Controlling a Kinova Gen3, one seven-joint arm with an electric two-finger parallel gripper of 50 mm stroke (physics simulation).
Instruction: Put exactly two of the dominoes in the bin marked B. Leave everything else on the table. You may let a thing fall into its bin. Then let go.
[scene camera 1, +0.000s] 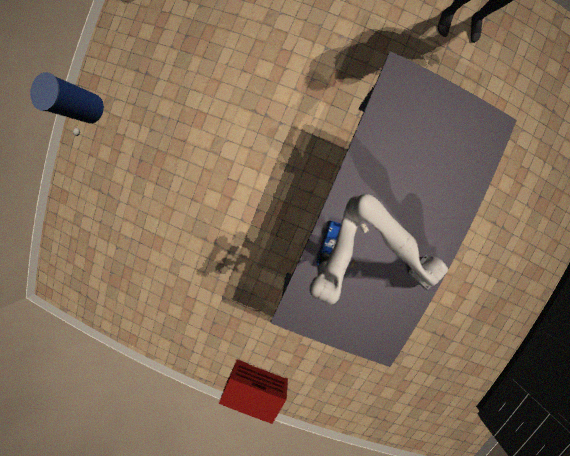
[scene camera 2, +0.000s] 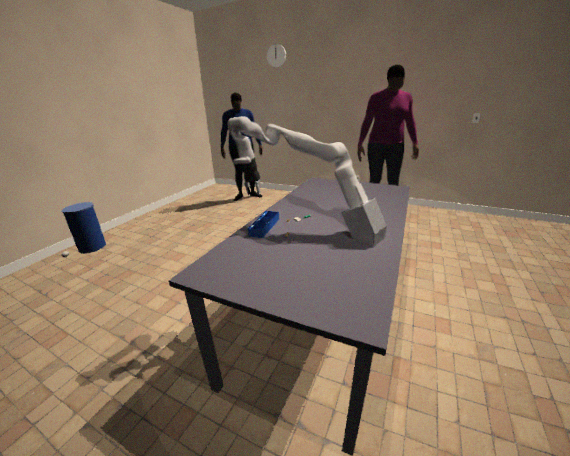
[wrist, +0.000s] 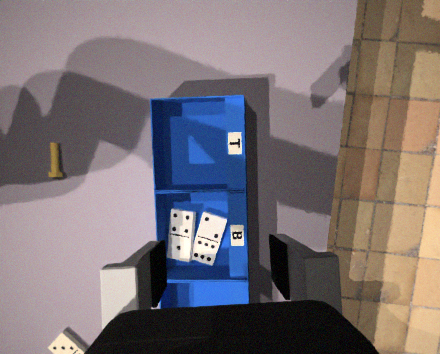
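Seen in the pictures: gripper, fingertip midpoint: (scene camera 2: 254, 193) (wrist: 218, 260); arm's base, origin of the base link: (scene camera 2: 358, 205).
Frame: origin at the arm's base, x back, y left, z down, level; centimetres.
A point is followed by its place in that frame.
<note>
Two white dominoes, one with four and one pips (wrist: 181, 235) @[x -45.1, y 15.2, z 14.4 cm] and one with two and six or so (wrist: 209, 239) @[x -47.8, y 15.5, z 14.8 cm], lie face up side by side in bin B (wrist: 238, 262) @[x -51.1, y 14.9, z 12.1 cm], the compartment of the blue box (scene camera 1: 336, 233) @[x -48.0, y 9.6, z 15.6 cm] (scene camera 2: 259, 231) @[x -41.3, y 27.9, z 12.6 cm] labelled B. Another domino (wrist: 67, 343) @[x -35.6, y -0.1, z 15.6 cm] lies on the table, partly cut off at the lower left of the wrist view. My gripper (wrist: 218, 260) @[x -49.4, y 20.3, z -4.4 cm] is open and empty, above the box, with its fingers on either side of it in the wrist view. The arm hides the gripper in scene camera 1.
Bin T (wrist: 210, 175) @[x -46.3, y 21.6, z 15.5 cm] adjoins bin B; part of another compartment (wrist: 200, 295) @[x -48.3, y 9.2, z 15.6 cm] shows on its other side. A brass bolt-like piece (wrist: 55, 160) @[x -30.5, y 19.1, z 15.4 cm] lies on the table left of the box. A small green thing (scene camera 2: 307, 216) @[x -33.0, y -7.2, z 15.4 cm] lies towards the arm's base. The table edge is beyond the labelled side.
</note>
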